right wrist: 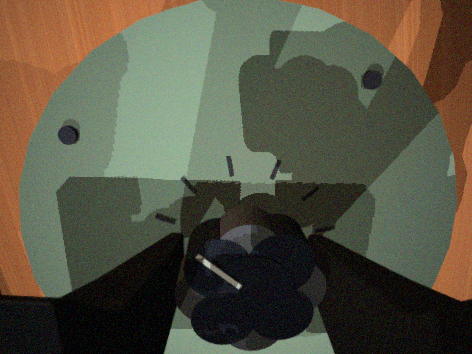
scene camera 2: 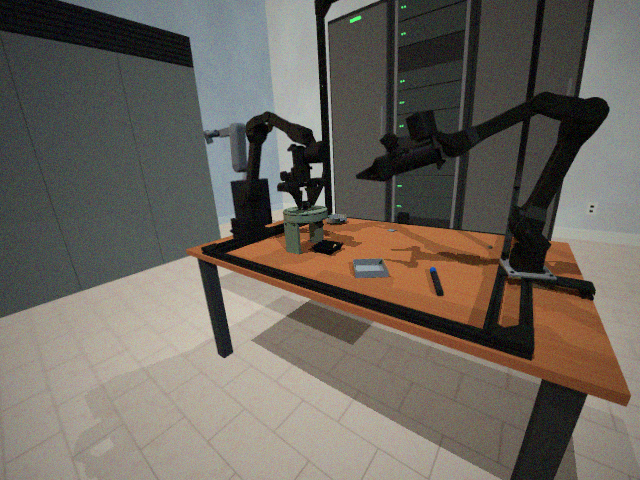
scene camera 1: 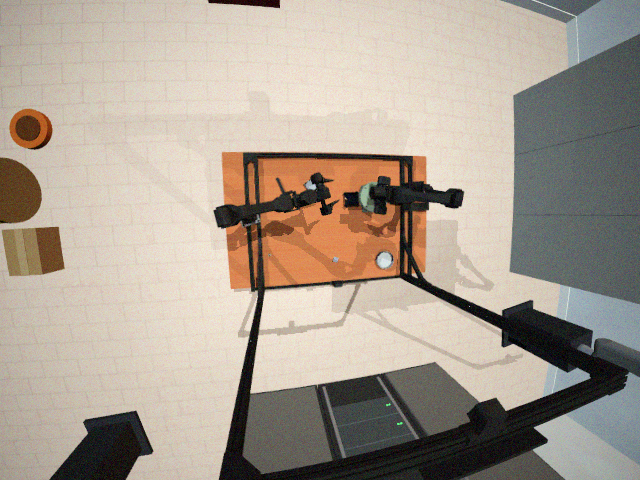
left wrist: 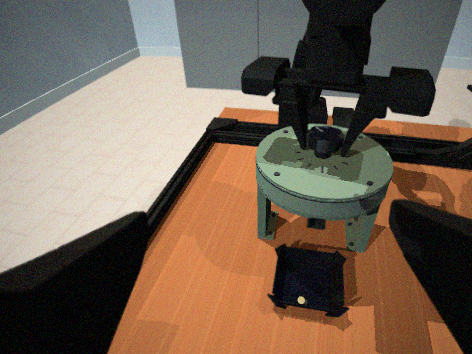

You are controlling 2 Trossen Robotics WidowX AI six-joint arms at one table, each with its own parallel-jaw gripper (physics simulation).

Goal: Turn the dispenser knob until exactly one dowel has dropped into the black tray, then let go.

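Places are measured from the left arm's base along level axes (x right, y up, z back), in millimetres.
Where they show: left gripper, between the fingertips: [scene camera 2: 360, 175] [scene camera 1: 336, 190] [left wrist: 267, 217]; right gripper, between the fingertips: [right wrist: 245, 246] [scene camera 2: 305, 208] [left wrist: 323, 151]; left arm's base, origin of its link: [scene camera 2: 526, 267]; right arm's base, origin of its link: [scene camera 2: 247, 219] [scene camera 1: 416, 190].
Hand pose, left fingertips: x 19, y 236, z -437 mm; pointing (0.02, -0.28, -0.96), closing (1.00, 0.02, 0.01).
Things, the pixels of their top centre, and the offset from my left fingertips.
- green round dispenser, centre of its top: [right wrist: 244, 245] [left wrist: 322, 153] [scene camera 2: 305, 209] [scene camera 1: 374, 197] dx +89, dy -121, dz -224 mm
- black lobed knob, centre of its top: [right wrist: 251, 294] [left wrist: 325, 133] dx +89, dy -93, dz -224 mm
- black tray, centre of its top: [left wrist: 308, 275] [scene camera 2: 327, 244] [scene camera 1: 351, 199] dx +68, dy -243, dz -138 mm
- dispenser with one pale dowel, centre of its top: [left wrist: 303, 294] dx +56, dy -235, dz -108 mm
- grey shallow tray, centre of its top: [scene camera 2: 369, 264] dx -66, dy -247, dz +41 mm
- black marker with a blue tip, centre of its top: [scene camera 2: 436, 277] dx -98, dy -251, dz +220 mm
- round white dish, centre of its top: [scene camera 2: 336, 216] [scene camera 1: 385, 260] dx +481, dy -235, dz -237 mm
The green round dispenser [scene camera 1: 365, 197] [scene camera 2: 294, 216] [left wrist: 305, 184] [right wrist: 164, 105] stands on legs at the table's end. My right gripper [scene camera 1: 377, 196] [scene camera 2: 303, 204] [left wrist: 323, 151] [right wrist: 245, 246] reaches down from above and is shut on the black lobed knob [left wrist: 324, 138] [right wrist: 256, 277] on top of it. The knob's white mark points to the upper left in the right wrist view. The black tray [scene camera 1: 350, 199] [scene camera 2: 328, 247] [left wrist: 310, 267] lies in front of the dispenser with one pale dowel [left wrist: 300, 300] in it, near its front wall. My left gripper [scene camera 1: 332, 192] [scene camera 2: 360, 176] is open and empty, held high over the table and facing the dispenser.
A grey shallow tray [scene camera 2: 370, 268] and a black marker with a blue tip [scene camera 2: 436, 281] lie mid-table. A round white dish [scene camera 1: 384, 260] [scene camera 2: 336, 218] sits beyond the dispenser. A black frame rail [left wrist: 175, 186] runs along the table's edge.
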